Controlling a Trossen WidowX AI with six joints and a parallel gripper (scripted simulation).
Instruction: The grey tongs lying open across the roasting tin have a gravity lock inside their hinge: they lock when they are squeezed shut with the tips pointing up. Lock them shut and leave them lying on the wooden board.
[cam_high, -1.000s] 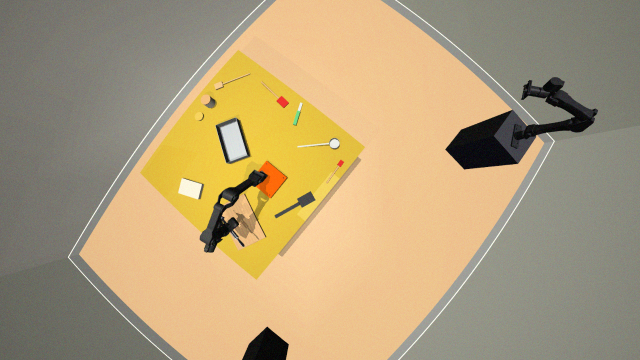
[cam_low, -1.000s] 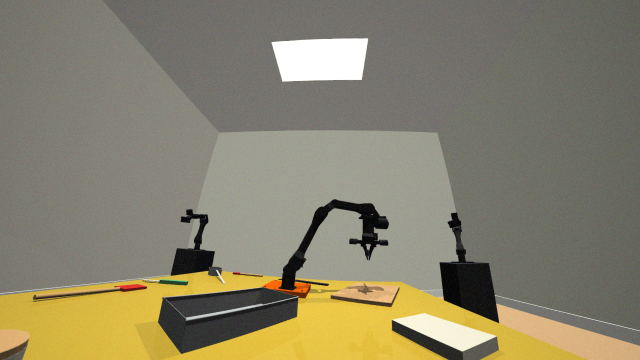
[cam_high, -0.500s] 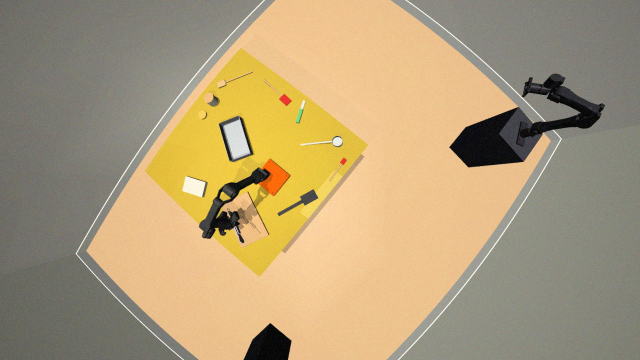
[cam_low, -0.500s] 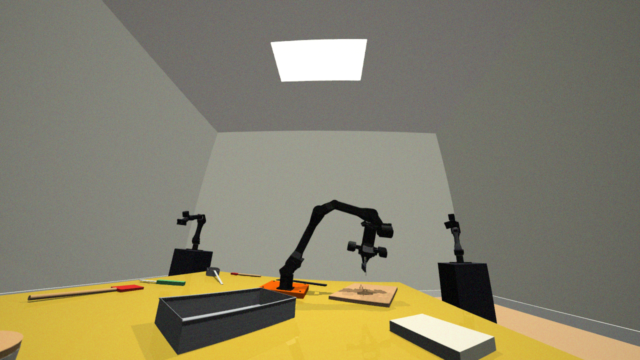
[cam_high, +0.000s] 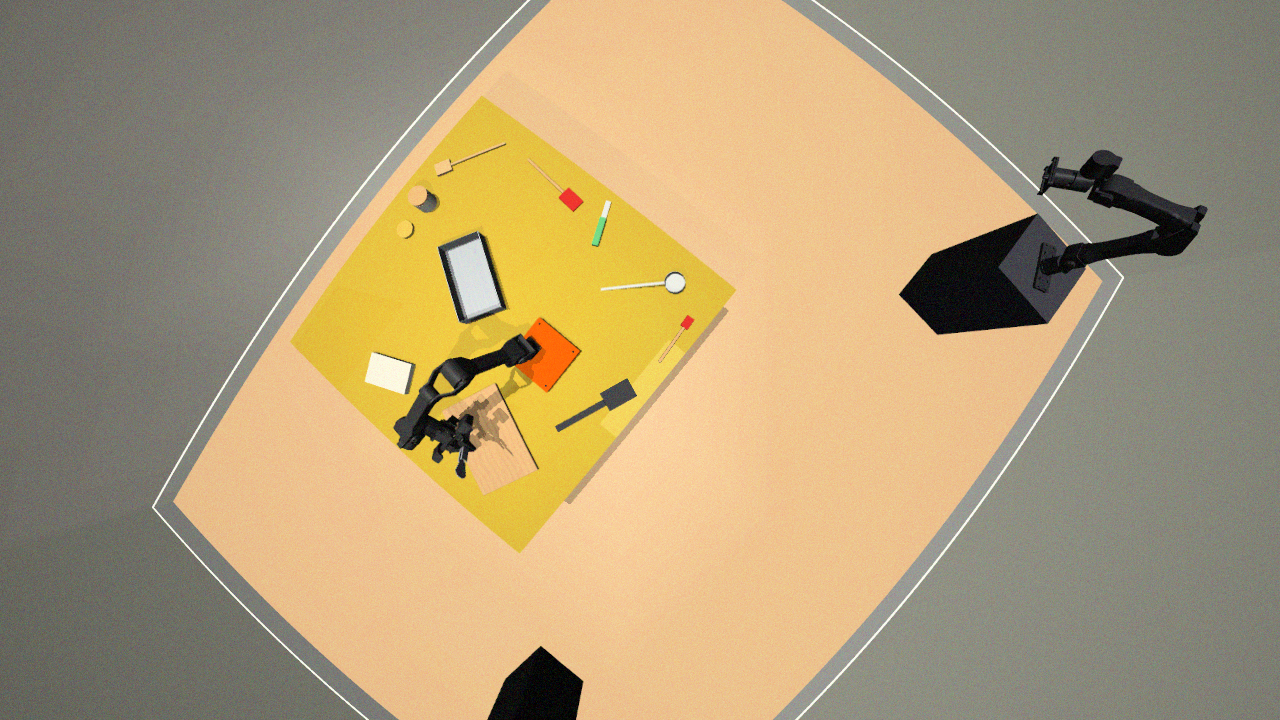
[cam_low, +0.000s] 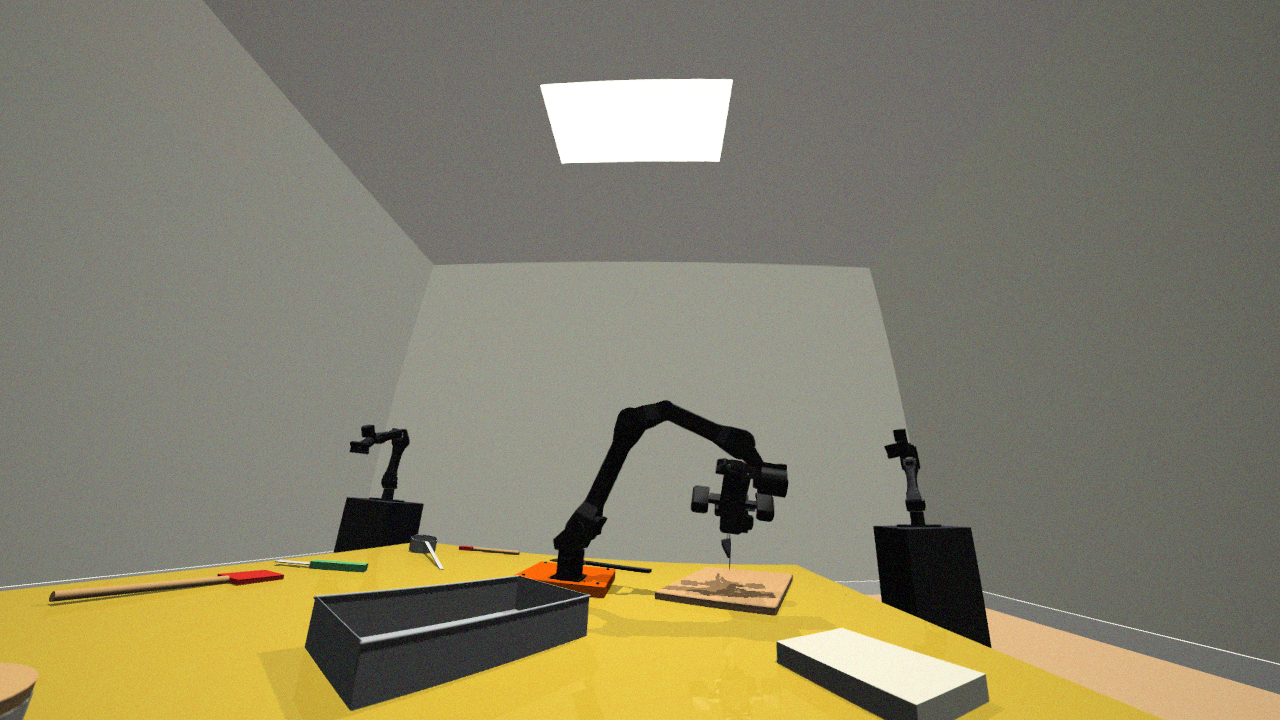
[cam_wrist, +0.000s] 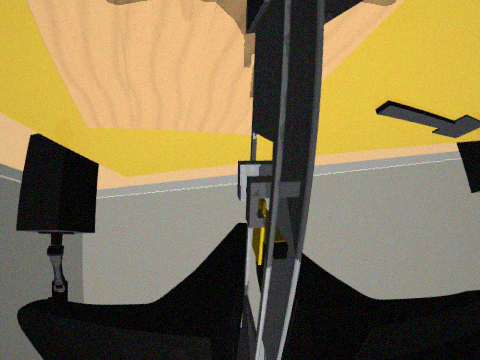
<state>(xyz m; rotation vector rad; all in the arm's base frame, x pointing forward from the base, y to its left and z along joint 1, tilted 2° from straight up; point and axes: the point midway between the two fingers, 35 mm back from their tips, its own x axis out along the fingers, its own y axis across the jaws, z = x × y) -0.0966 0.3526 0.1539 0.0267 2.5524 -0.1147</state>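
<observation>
Right now the wooden board is 14 cm below my gripper tip, 1 cm to the left of it and 1 cm ahead of it. The rest, counted from my gripper tip: roasting tin: 47 cm ahead, 39 cm to the right, 12 cm below; white block: 48 cm ahead, 14 cm below, 10 cm to the left; black spatula: 38 cm to the right, 20 cm behind, 15 cm below.
</observation>
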